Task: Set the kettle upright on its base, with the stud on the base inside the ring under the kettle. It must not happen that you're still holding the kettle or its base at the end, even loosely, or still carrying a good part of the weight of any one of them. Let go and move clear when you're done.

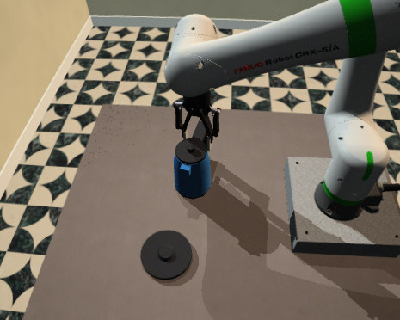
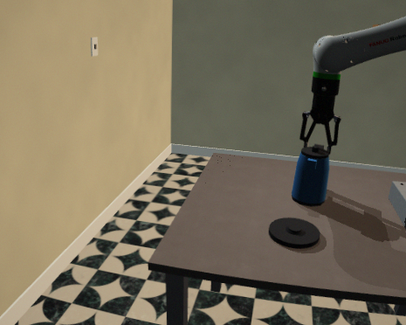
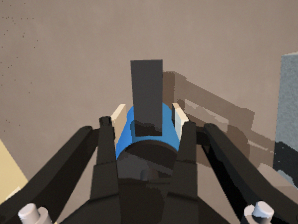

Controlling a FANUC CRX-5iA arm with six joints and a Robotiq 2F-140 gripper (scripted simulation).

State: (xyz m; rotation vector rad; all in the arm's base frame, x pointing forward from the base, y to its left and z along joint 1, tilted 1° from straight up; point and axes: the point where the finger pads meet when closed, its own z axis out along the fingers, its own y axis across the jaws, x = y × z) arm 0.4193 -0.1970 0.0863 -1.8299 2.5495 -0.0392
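The blue kettle lies 5 cm below my hand, 3 cm to the left of it and 1 cm ahead of it. From my hand the other things lie so: round black base: 32 cm to the left, 14 cm below, 11 cm ahead.
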